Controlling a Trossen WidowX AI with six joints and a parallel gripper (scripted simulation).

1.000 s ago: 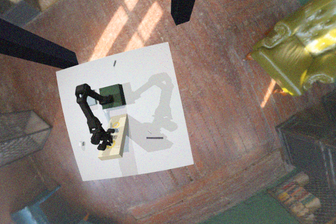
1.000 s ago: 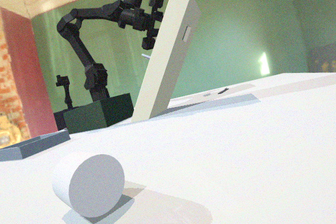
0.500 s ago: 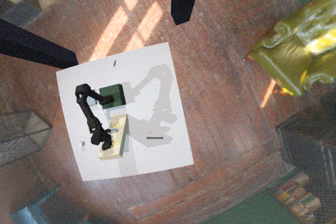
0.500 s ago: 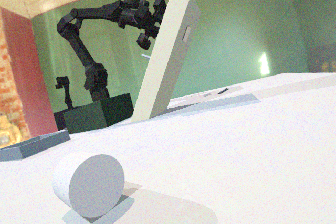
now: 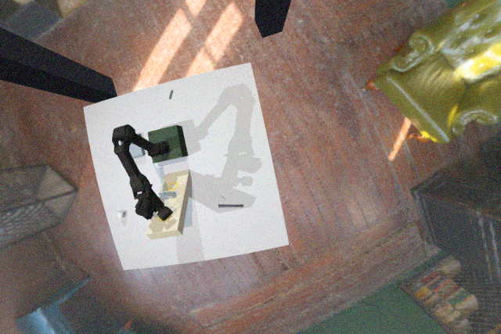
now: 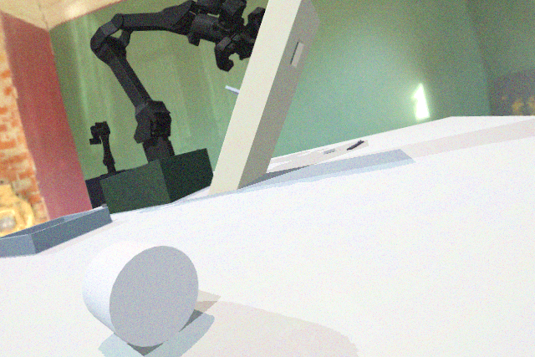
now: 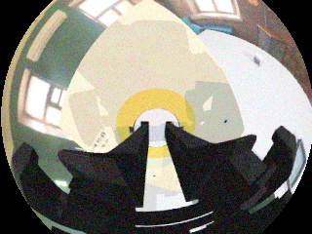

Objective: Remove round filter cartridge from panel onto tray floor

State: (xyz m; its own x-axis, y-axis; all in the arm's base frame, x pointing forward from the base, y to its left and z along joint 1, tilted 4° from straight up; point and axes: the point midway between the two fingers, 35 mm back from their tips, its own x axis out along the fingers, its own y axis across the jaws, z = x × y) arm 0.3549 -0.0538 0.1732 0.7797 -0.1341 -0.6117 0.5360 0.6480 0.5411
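Right now the round cartridge is 1 cm below my gripper tip and 1 cm ahead of it. Round my gripper tip: grey-blue tray: 48 cm behind, 26 cm below, 21 cm to the right.
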